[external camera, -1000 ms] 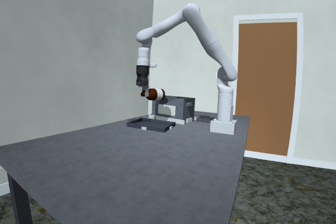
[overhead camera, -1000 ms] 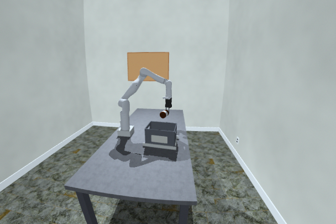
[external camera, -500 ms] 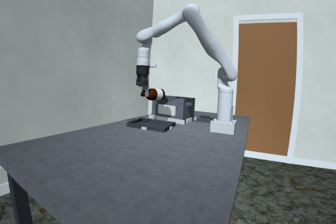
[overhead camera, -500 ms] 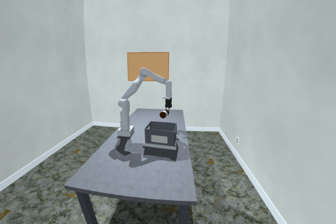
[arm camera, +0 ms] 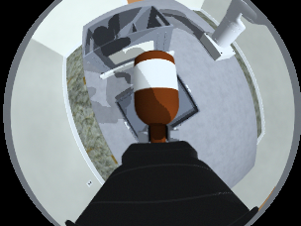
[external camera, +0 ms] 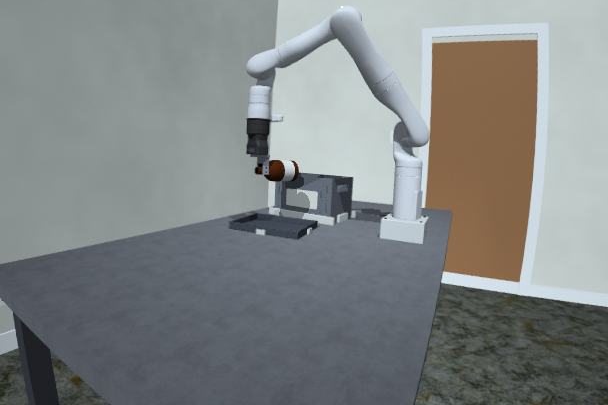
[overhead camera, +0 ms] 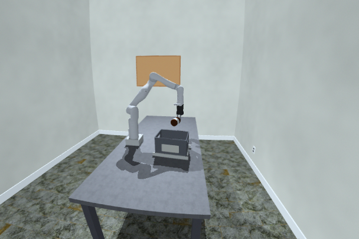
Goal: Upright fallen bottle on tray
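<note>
Now: the bottle 1 cm behind my hand, 5 cm to the right of it and 1 cm below it. From my hand the other things lie so: tray 2 cm behind, 5 cm to the right, 19 cm below; crate 3 cm ahead, 34 cm to the right, 12 cm below.
</note>
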